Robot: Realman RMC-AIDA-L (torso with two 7-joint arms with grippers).
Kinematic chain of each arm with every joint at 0, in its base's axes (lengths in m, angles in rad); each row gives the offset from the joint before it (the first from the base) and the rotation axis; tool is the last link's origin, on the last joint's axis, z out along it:
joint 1: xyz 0 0 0.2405 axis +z
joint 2: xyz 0 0 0 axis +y
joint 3: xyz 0 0 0.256 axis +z
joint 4: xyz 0 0 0 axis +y
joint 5: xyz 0 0 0.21 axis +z
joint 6: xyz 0 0 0 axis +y
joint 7: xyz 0 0 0.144 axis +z
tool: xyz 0 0 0
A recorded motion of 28 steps. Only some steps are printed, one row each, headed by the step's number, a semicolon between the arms.
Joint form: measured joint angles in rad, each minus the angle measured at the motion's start. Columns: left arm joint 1, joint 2, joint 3, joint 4, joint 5, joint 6, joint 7; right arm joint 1, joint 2, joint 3, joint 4, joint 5, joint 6, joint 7.
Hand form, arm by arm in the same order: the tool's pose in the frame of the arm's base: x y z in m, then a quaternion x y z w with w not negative. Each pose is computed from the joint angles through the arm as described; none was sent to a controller.
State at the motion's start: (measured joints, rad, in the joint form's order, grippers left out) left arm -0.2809 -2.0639 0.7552 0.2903 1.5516 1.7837 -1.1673; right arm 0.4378 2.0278 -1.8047 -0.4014 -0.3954 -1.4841 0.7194
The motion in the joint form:
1: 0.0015 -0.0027 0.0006 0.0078 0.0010 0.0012 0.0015; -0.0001 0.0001 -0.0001 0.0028 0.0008 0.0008 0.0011
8: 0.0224 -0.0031 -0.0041 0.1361 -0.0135 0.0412 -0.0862; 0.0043 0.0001 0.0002 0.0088 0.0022 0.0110 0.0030
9: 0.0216 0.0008 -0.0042 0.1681 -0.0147 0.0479 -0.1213; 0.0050 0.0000 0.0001 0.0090 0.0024 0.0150 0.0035
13: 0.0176 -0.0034 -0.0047 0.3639 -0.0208 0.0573 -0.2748; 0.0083 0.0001 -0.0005 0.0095 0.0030 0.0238 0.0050
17: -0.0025 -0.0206 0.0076 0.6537 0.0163 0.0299 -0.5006; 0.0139 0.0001 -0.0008 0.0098 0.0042 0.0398 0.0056
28: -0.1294 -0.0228 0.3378 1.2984 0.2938 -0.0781 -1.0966; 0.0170 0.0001 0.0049 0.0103 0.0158 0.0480 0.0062
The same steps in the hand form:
1: -0.2964 0.2309 -0.0121 -0.81814 -0.30055 -0.46996 0.13947; 0.2117 0.3088 -0.0318 -0.83025 0.09236 0.49658 0.23570
8: -0.2931 0.2365 0.0095 -0.82307 -0.28175 -0.47368 0.13708; 0.2128 0.3105 -0.0327 -0.83159 0.09643 0.49254 0.23784
9: -0.2918 0.2395 0.0156 -0.82512 -0.28058 -0.47212 0.13244; 0.2130 0.3111 -0.0329 -0.83202 0.09744 0.49125 0.23857
13: -0.2774 0.2567 0.0421 -0.84089 -0.26074 -0.45800 0.12314; 0.2129 0.3125 -0.0335 -0.83303 0.09919 0.48875 0.23946
17: -0.2470 0.2796 0.0698 -0.87043 -0.24489 -0.41166 0.11360; 0.2126 0.3152 -0.0345 -0.83470 0.10141 0.48414 0.24206
28: -0.1240 0.3081 0.0672 -0.95715 -0.21217 -0.18423 0.07008; 0.2127 0.3183 -0.0327 -0.83147 0.10462 0.48540 0.24919

